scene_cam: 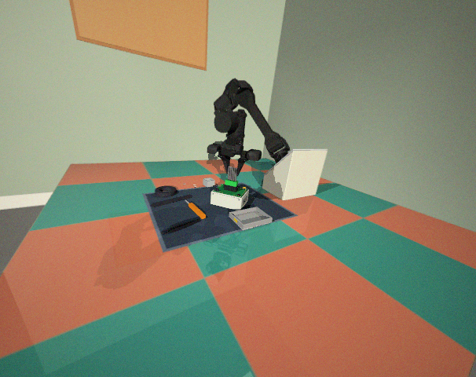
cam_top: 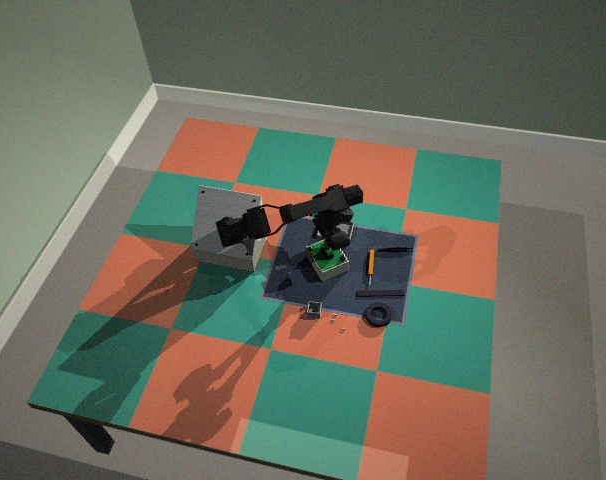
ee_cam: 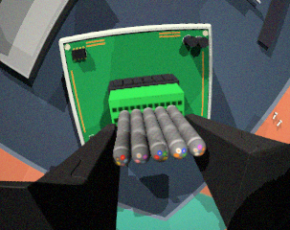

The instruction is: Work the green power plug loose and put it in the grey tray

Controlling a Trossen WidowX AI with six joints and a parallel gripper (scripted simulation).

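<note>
Right now the green power plug is 30 mm below my gripper tip. From my gripper tip the other things lie so: black bar: 200 mm ahead, 110 mm below, 70 mm to the right; then dark mat: 110 mm below, 50 mm ahead.
</note>
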